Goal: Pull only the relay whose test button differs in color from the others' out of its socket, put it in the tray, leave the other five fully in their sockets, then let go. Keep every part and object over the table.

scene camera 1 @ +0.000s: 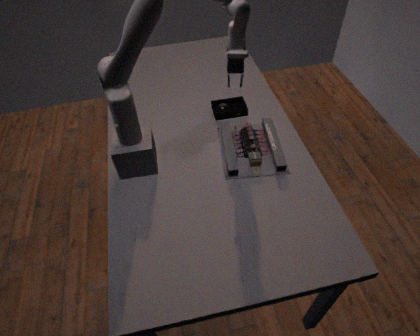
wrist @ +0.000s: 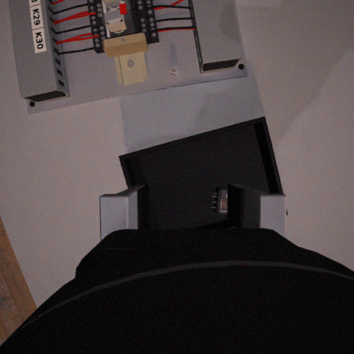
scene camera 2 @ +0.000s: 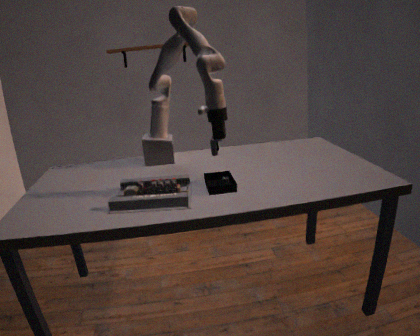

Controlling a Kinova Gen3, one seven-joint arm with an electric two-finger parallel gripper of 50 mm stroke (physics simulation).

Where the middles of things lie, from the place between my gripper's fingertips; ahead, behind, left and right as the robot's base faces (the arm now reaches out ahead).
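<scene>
Beige end clamp [wrist: 134, 43]: 13 cm below my hand, 16 cm right of it, 2 cm behind it.
</scene>
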